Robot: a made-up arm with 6 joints.
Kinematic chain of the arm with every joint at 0, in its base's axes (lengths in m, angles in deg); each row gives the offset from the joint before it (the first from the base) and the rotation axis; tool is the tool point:
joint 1: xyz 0 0 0.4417 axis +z
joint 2: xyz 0.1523 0 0 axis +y
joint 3: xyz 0 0 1.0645 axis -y
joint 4: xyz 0 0 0.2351 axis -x
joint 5: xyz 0.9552 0 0 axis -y
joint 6: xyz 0.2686 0 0 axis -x
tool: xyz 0 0 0
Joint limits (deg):
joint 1: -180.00..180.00
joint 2: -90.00..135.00
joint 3: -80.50..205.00
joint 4: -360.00..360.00
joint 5: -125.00..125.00
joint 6: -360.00..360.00
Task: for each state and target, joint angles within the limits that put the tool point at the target. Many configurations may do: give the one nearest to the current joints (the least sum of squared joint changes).
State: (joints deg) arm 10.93 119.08 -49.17 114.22 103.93 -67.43
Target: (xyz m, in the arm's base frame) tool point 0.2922 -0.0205 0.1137
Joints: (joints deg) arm -29.23 113.66 -73.82 150.57 108.97 -67.43
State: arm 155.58 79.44 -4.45 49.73 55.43 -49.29
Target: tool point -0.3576 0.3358 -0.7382
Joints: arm 122.91 100.79 -42.53 44.38 38.81 -49.29
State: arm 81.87 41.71 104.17 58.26 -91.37 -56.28
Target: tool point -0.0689 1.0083 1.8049
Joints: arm 105.78 59.90 146.95 62.50 -119.25 -56.28
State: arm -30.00 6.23 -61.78 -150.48 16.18 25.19
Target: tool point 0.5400 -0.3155 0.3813
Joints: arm -26.31 0.30 -74.49 -151.62 19.92 25.19
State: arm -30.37 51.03 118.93 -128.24 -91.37 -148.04
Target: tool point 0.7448 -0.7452 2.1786
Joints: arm -55.82 50.00 113.09 -132.58 -87.05 -148.04
